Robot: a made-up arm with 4 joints.
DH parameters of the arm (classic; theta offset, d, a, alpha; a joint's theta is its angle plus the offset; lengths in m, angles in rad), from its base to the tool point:
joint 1: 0 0.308 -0.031 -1.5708
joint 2: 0 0.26 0.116 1.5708
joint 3: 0 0.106 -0.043 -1.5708
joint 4: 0 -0.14 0.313 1.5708
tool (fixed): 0 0.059 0 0
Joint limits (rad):
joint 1: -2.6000..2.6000
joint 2: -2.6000..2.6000
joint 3: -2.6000..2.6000
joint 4: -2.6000..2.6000
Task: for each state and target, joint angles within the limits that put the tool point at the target. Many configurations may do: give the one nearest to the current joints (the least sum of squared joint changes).
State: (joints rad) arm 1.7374 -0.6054 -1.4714 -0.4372
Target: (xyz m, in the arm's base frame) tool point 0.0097 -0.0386 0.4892
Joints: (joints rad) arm 1.4752 0.0206 -1.5198 -0.0515
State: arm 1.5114 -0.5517 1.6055 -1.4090
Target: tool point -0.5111 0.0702 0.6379
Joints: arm 1.4189 -0.4589 1.9413 -0.4126
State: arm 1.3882 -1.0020 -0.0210 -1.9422
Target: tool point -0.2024 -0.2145 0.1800
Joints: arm 1.0004 -1.3085 0.2013 -2.6000
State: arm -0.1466 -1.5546 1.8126 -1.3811
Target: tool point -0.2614 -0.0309 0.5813
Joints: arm -0.1123 -1.2652 1.3671 -2.3119
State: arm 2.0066 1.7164 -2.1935 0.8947
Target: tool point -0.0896 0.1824 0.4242
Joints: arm 1.3549 1.8161 -2.2137 0.0285
